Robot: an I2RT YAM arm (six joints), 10 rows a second.
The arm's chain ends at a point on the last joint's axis. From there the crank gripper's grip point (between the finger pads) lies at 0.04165 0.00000 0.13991 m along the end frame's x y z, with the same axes.
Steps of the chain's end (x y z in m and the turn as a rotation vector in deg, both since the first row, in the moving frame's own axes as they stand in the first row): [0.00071 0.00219 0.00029 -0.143 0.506 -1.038]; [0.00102 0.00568 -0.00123 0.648 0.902 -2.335]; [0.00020 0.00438 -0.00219 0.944 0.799 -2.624]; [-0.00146 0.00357 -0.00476 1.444 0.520 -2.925]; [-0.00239 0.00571 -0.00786 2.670 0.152 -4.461]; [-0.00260 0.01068 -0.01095 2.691 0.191 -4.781]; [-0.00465 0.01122 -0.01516 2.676 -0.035 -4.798]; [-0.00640 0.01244 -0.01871 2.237 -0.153 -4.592]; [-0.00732 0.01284 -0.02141 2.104 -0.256 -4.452]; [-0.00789 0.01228 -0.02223 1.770 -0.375 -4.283]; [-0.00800 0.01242 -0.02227 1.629 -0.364 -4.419]
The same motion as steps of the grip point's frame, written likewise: [0.00194 0.00177 -0.00008 -0.143 0.506 -1.038]; [0.00315 0.00236 -0.00192 0.648 0.902 -2.335]; [0.00205 0.00013 -0.00282 0.944 0.799 -2.624]; [-0.00034 -0.00211 -0.00521 1.444 0.520 -2.925]; [-0.00240 -0.00405 -0.00820 2.670 0.152 -4.461]; [-0.00255 0.00063 -0.01133 2.691 0.191 -4.781]; [-0.00515 0.00122 -0.01537 2.676 -0.035 -4.798]; [-0.00713 0.00366 -0.01877 2.237 -0.153 -4.592]; [-0.00827 0.00450 -0.02138 2.104 -0.256 -4.452]; [-0.00908 0.00488 -0.02208 1.770 -0.375 -4.283]; [-0.00917 0.00527 -0.02211 1.629 -0.364 -4.419]
